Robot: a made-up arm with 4 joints. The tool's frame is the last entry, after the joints.
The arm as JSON. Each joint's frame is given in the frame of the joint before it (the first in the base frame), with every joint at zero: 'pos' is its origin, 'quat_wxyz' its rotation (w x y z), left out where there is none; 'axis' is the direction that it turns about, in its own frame. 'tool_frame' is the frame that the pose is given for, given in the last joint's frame.
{
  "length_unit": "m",
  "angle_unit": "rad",
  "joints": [
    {
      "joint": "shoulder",
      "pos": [
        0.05,
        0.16,
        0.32
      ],
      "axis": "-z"
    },
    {
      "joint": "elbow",
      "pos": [
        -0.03,
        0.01,
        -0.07
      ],
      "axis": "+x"
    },
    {
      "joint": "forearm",
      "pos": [
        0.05,
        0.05,
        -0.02
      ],
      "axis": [
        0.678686,
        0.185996,
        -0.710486
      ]
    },
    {
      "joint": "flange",
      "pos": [
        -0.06,
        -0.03,
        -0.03
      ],
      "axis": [
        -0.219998,
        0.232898,
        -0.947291
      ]
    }
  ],
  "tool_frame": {
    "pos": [
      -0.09,
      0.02,
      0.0
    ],
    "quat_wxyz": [
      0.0,
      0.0,
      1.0,
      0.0
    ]
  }
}
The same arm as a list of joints. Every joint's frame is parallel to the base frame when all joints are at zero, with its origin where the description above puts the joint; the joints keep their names.
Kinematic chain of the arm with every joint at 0, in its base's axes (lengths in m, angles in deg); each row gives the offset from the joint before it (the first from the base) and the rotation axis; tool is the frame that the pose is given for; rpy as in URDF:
shoulder: xyz 0.05 0.16 0.32 axis -z
elbow: xyz -0.03 0.01 -0.07 axis +x
forearm: xyz 0.05 0.05 -0.02 axis 0.678686 0.185996 -0.710486
flange: xyz -0.06 -0.03 -0.03 axis -0.219998 0.232898 -0.947291
tool: xyz -0.09 0.02 0 rpy 180 0 180

